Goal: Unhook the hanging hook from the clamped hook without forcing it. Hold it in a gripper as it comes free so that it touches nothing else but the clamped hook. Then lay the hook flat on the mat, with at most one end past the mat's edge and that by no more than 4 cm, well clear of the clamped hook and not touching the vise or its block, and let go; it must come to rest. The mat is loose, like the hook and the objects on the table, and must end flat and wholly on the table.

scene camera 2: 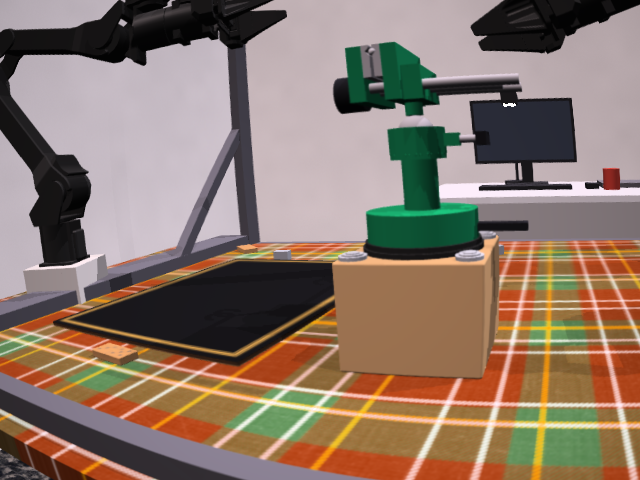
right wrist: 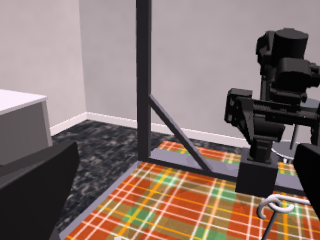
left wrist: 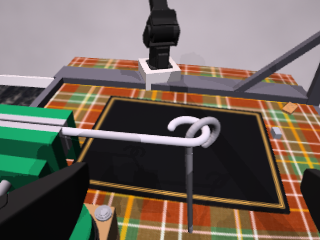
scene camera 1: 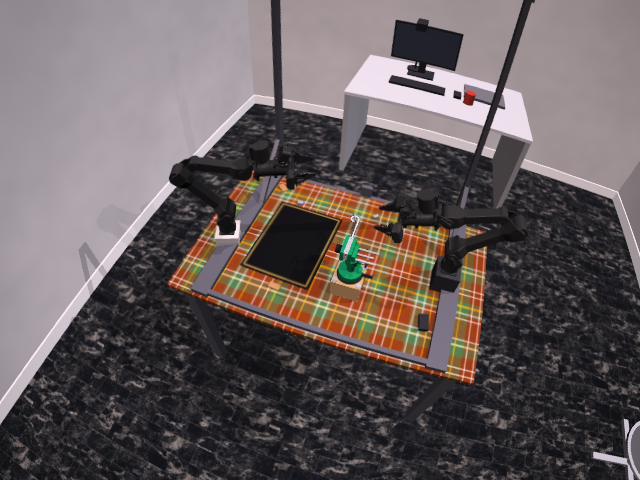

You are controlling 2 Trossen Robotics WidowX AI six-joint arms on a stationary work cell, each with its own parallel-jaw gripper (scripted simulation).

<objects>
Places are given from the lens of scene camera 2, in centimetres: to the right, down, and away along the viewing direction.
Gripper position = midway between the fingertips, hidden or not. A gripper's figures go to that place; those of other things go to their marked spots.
left gripper [scene camera 2: 476,39]: 16, -20, 46
mat [scene camera 2: 229,313]: -10, 8, 55
</objects>
